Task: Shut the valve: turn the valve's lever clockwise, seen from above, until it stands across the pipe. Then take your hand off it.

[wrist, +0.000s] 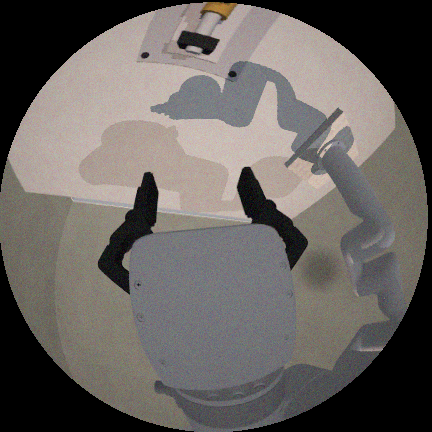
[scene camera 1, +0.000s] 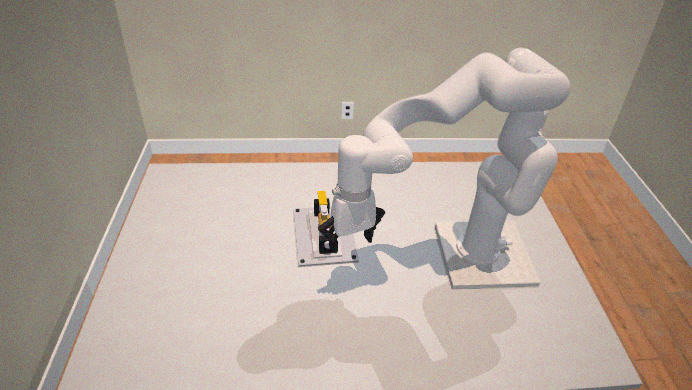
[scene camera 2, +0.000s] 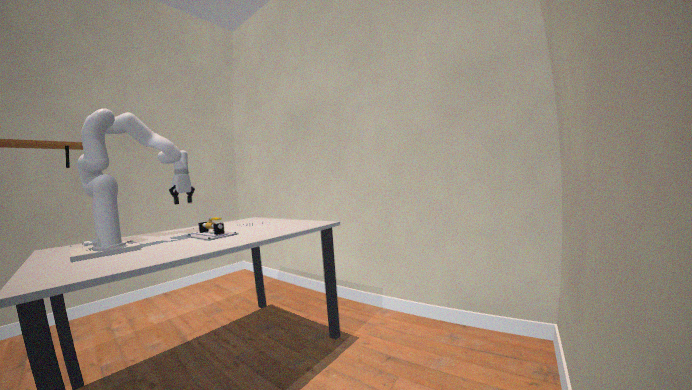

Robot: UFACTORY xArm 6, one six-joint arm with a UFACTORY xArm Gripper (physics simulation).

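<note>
The valve's yellow lever (scene camera 1: 322, 197) (scene camera 2: 216, 218) lies along the pipe, its end toward the back wall in scene camera 1. The lever does not show in the wrist view. The brass-coloured valve body (scene camera 1: 324, 218) (wrist: 218, 10) sits on the pipe between black supports, above a light mounting plate (scene camera 1: 303, 240) (wrist: 155, 40). My gripper (scene camera 1: 351, 241) (scene camera 2: 183, 201) (wrist: 197, 177) is open and empty, pointing down. It hangs well above the table, apart from the valve, and in scene camera 1 one finger covers part of the pipe.
The valve's plate stands on the pale table (scene camera 1: 200, 250) (scene camera 2: 150, 255) (wrist: 60, 125). The robot's base plate (scene camera 1: 460, 280) is to the right of the valve in scene camera 1. Black bolts stand at the corners of the valve's plate. Arm shadows fall on the table.
</note>
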